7 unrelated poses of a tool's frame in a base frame.
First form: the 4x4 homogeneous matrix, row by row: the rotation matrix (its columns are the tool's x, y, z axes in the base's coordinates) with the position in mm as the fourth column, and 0 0 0 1 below. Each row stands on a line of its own.
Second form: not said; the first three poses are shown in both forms.
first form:
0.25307 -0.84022 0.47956 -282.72
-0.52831 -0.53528 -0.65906 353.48
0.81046 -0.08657 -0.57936 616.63
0 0 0 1
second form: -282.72 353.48 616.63; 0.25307 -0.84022 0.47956; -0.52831 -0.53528 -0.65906; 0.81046 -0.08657 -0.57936
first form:
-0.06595 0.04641 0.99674 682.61
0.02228 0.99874 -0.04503 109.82
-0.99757 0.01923 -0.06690 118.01
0 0 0 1
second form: 682.61 109.82 118.01; -0.06595 0.04641 0.99674; 0.02228 0.99874 -0.04503; -0.99757 0.01923 -0.06690
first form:
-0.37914 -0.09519 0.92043 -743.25
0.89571 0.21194 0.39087 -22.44
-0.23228 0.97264 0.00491 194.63
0 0 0 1
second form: -743.25 -22.44 194.63; -0.37914 -0.09519 0.92043; 0.89571 0.21194 0.39087; -0.23228 0.97264 0.00491
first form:
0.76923 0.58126 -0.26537 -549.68
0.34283 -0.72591 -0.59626 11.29
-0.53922 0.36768 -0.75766 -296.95
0 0 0 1
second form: -549.68 11.29 -296.95; 0.76923 0.58126 -0.26537; 0.34283 -0.72591 -0.59626; -0.53922 0.36768 -0.75766
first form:
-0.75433 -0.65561 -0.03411 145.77
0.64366 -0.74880 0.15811 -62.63
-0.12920 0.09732 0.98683 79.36
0 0 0 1
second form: 145.77 -62.63 79.36; -0.75433 -0.65561 -0.03411; 0.64366 -0.74880 0.15811; -0.12920 0.09732 0.98683
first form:
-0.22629 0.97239 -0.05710 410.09
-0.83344 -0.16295 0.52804 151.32
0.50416 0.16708 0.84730 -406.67
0 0 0 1
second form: 410.09 151.32 -406.67; -0.22629 0.97239 -0.05710; -0.83344 -0.16295 0.52804; 0.50416 0.16708 0.84730
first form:
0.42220 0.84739 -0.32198 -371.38
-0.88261 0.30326 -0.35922 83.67
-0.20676 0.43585 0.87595 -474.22
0 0 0 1
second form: -371.38 83.67 -474.22; 0.42220 0.84739 -0.32198; -0.88261 0.30326 -0.35922; -0.20676 0.43585 0.87595
